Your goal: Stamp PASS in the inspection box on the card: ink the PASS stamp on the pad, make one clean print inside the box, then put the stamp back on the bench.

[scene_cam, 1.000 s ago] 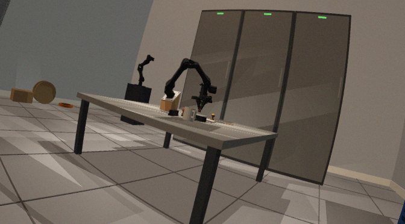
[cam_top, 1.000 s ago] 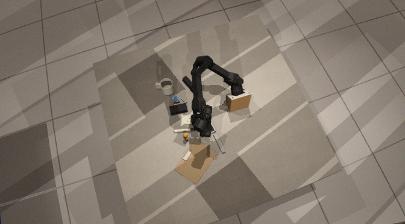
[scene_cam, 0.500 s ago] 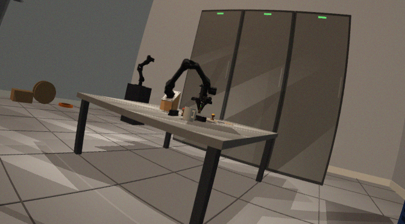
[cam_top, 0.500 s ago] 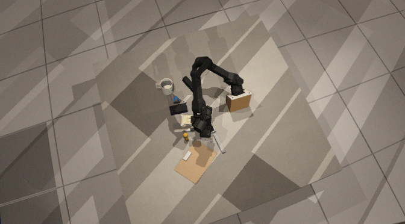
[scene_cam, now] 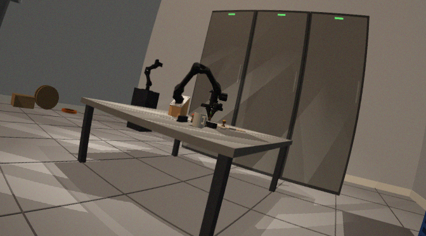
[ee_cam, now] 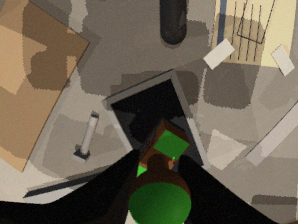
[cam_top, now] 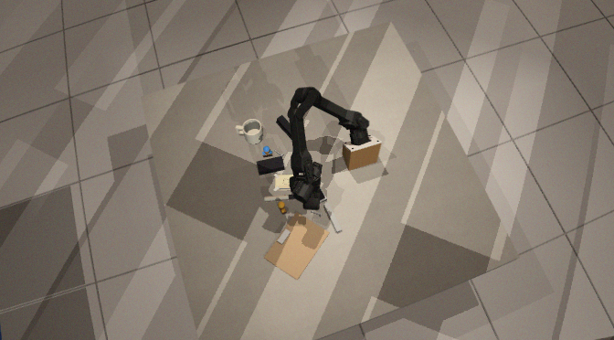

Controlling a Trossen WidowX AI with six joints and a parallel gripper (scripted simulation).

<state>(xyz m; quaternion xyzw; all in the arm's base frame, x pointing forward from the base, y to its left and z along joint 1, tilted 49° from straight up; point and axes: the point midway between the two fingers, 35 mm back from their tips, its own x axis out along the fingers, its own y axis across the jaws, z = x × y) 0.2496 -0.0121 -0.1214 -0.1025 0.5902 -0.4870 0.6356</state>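
The ink pad is 50 mm below my gripper tip. Also, from my gripper tip: orange stamp (130 mm ahead, 40 mm below, 10 mm to the right); white marker (100 mm ahead, 60 mm to the right, 50 mm below); green-knobbed stamp (right at my gripper tip).
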